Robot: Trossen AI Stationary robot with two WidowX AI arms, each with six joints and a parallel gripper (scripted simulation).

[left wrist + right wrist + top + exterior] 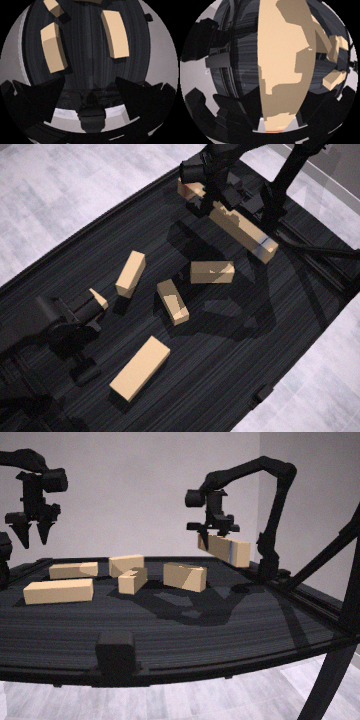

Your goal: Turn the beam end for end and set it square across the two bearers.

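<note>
My right hand is 5 cm past the beam and 1 cm above it.
</note>
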